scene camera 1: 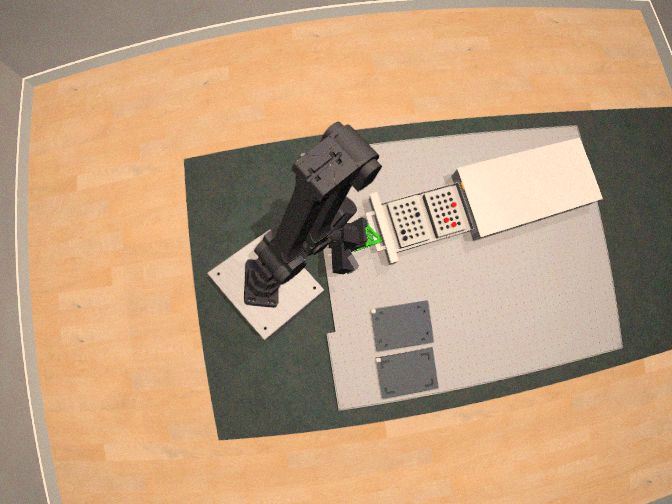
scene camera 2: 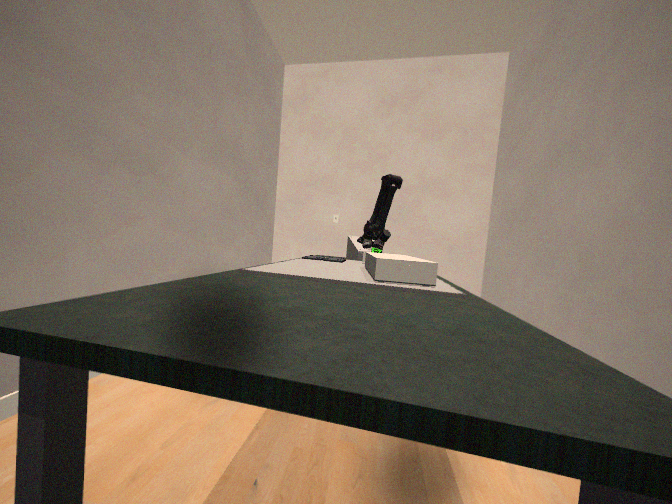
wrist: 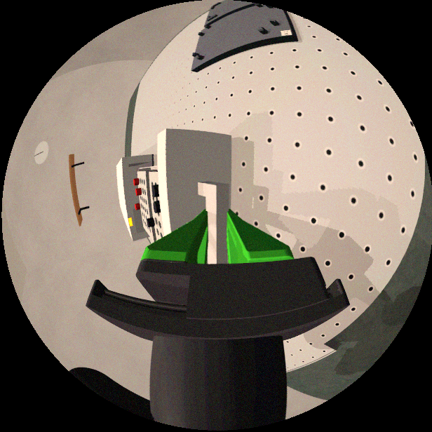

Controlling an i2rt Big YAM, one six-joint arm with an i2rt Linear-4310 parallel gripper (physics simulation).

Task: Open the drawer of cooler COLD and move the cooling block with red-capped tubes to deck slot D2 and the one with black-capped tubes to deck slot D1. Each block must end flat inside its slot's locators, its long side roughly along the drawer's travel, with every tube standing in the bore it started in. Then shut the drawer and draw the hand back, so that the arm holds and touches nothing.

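Observation:
My gripper [scene camera 1: 373, 237] [scene camera 2: 376, 250] [wrist: 217, 214] has green fingers shut on the pale drawer handle [wrist: 217, 200]. The drawer front [scene camera 1: 383, 227] [wrist: 195, 155] stands well out from the white cooler [scene camera 1: 529, 187] [scene camera 2: 407, 269], so the drawer is open. The block with black-capped tubes [scene camera 1: 409, 220] sits nearer the drawer front. The block with red-capped tubes [scene camera 1: 446, 211] sits behind it, near the cooler's mouth. Both lie in the drawer. Two dark deck slots, one upper [scene camera 1: 402, 325] and one lower [scene camera 1: 407, 373] in scene camera 1, hold no blocks; their labels are unreadable.
The perforated light deck plate [scene camera 1: 515, 292] lies under the cooler and slots, on the dark green table [scene camera 1: 249, 385] [scene camera 2: 379, 336]. The arm's square base plate [scene camera 1: 233, 276] is left of the deck. The arm arches above and left of the drawer front in scene camera 1.

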